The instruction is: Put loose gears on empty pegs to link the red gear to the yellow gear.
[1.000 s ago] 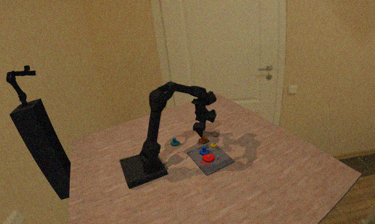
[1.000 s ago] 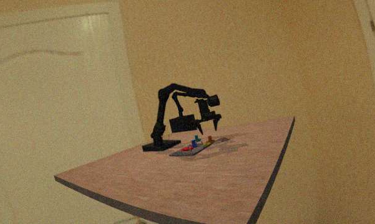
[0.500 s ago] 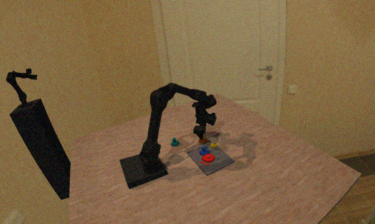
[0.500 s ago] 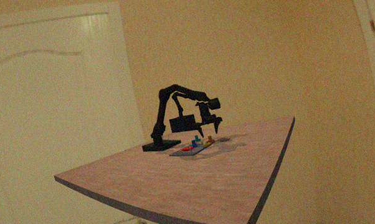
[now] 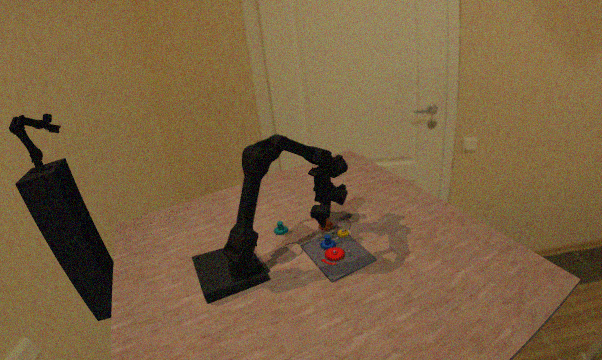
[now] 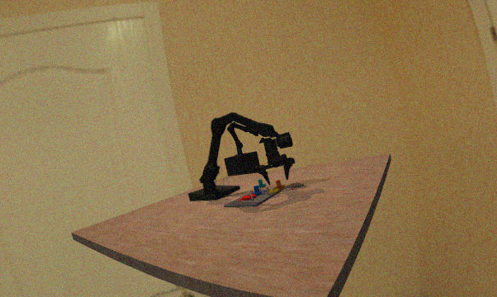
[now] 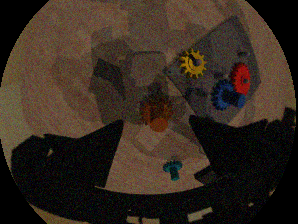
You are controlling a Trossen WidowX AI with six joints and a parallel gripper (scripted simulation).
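Now: the yellow gear 30 mm ahead of my gripper tip, 90 mm to the right of it and 10 mm below it. Round my gripper tip: orange gear: 10 mm below; teal gear: 160 mm behind, 60 mm to the left, 10 mm below; blue gear: 50 mm behind, 110 mm to the right, 10 mm below.
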